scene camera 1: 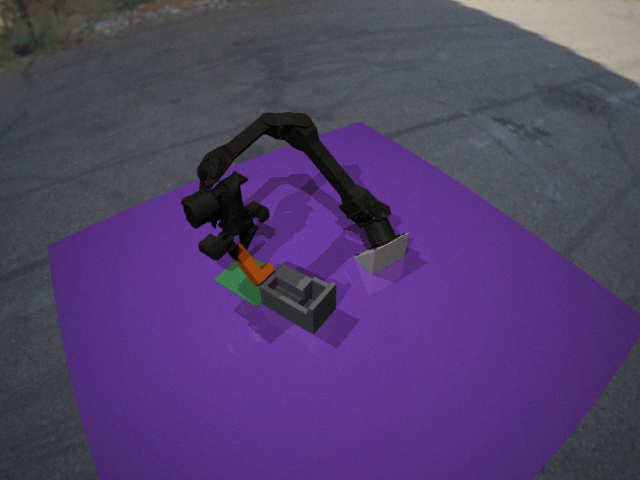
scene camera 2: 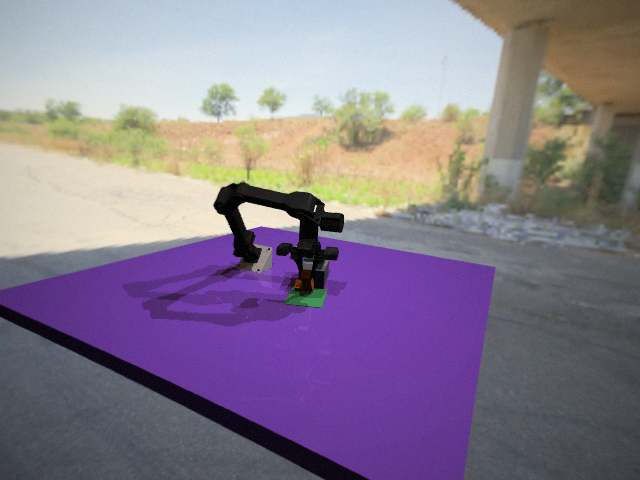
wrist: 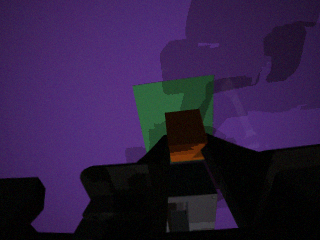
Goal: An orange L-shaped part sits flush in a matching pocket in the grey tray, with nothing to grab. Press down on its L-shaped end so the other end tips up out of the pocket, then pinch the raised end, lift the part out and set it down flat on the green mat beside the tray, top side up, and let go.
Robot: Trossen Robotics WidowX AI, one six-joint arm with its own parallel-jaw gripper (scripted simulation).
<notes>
My gripper holds an orange L-shaped part. Also in view: a green mat.
My gripper is seen too in scene camera 2 and in the wrist view.
</notes>
